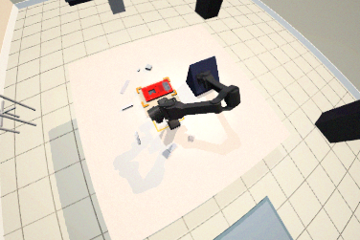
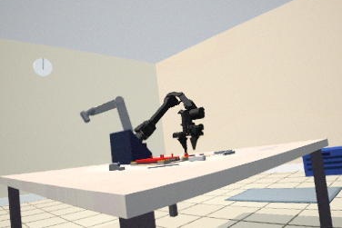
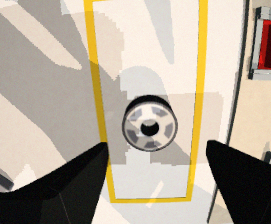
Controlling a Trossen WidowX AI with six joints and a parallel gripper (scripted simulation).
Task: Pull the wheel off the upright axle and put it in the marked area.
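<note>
Right now the dark wheel is 30 mm below my gripper tip. The rest, counted from my gripper tip: upright axle: 100 mm to the right, 50 mm ahead.
</note>
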